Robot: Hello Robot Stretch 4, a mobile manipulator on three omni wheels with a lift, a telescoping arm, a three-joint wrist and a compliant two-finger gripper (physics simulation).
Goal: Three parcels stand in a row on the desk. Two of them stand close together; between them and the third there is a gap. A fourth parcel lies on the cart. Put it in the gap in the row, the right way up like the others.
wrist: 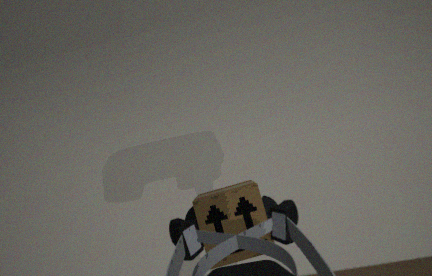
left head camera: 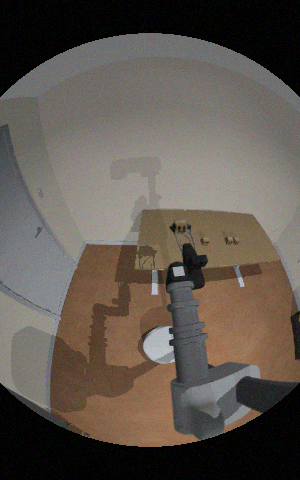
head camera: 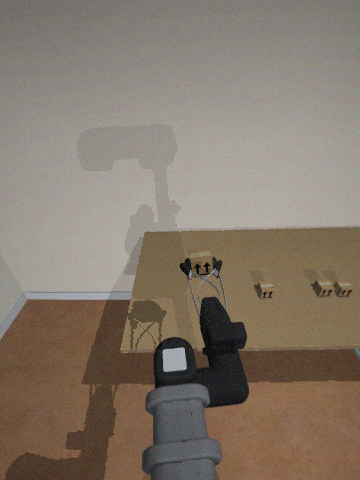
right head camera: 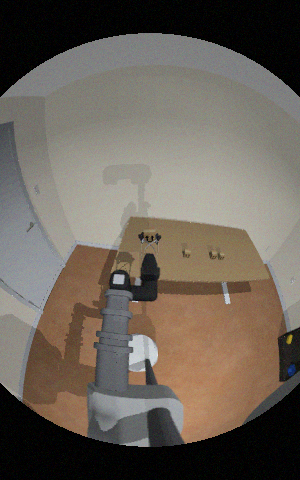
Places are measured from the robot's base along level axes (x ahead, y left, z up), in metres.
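Pixels of known places: gripper, fingertip midpoint: [wrist: 232,217] [left head camera: 179,223] [head camera: 199,259] [right head camera: 149,233]; robot's base, origin of the base link: [left head camera: 163,343] [right head camera: 137,351].
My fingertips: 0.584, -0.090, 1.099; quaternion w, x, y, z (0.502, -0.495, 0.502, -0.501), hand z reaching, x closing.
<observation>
Ahead of a thing's pixels: the offset from my fingertips to its top centre, as dx, dy, dz. Level surfaces: height alone.
My gripper [head camera: 201,268] [left head camera: 180,227] [right head camera: 149,237] [wrist: 232,217] is shut on a brown parcel @(-0.012, +0.000, +0.031) [head camera: 201,261] [wrist: 230,210], gripped by its sides. The parcel's two black arrows point up. It is held above the left part of the desk @(dz -0.408) [head camera: 240,250] [left head camera: 155,225] [right head camera: 135,230]. To its right in the head camera view, a single parcel @(+0.198, -0.330, -0.353) [head camera: 266,290] [left head camera: 205,241] [right head camera: 186,254] stands on the desk. Further right, a gap away, two parcels stand close together, the left one @(+0.177, -0.581, -0.353) [head camera: 323,288] and the right one @(+0.166, -0.664, -0.357) [head camera: 343,288]. Their arrows also point up.
A wall rises behind the desk. In the right head camera view a dark cart [right head camera: 286,357] with a yellow and a blue thing shows at the right edge. A white round thing [left head camera: 159,345] [right head camera: 144,353] is on the floor below the arm. A door [left head camera: 20,235] is at the left.
</observation>
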